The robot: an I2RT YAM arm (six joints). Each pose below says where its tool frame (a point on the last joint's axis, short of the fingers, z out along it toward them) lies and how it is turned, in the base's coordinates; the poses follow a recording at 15 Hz.
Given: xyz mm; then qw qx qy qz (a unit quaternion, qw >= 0).
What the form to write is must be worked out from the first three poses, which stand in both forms.
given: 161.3, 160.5, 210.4, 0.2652, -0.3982, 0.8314, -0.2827
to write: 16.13, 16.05, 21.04, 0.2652, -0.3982, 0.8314, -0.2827
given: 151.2, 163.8, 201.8, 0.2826, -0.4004, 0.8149, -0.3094
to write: 15.12, 16.38, 20.18, 0.2826, -0.4004, 0.8149, -0.3094
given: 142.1, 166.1, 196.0, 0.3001, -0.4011, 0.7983, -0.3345
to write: 14.21, 16.61, 19.60, 0.3001, -0.4011, 0.7983, -0.3345
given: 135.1, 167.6, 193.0, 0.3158, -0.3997, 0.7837, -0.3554
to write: 13.51, 16.76, 19.30, 0.3158, -0.3997, 0.7837, -0.3554
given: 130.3, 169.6, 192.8, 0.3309, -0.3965, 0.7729, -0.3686
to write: 13.03, 16.96, 19.28, 0.3309, -0.3965, 0.7729, -0.3686
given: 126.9, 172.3, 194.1, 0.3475, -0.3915, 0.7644, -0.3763
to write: 12.69, 17.23, 19.41, 0.3475, -0.3915, 0.7644, -0.3763
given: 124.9, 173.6, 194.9, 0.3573, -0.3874, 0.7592, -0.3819
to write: 12.49, 17.36, 19.49, 0.3573, -0.3874, 0.7592, -0.3819
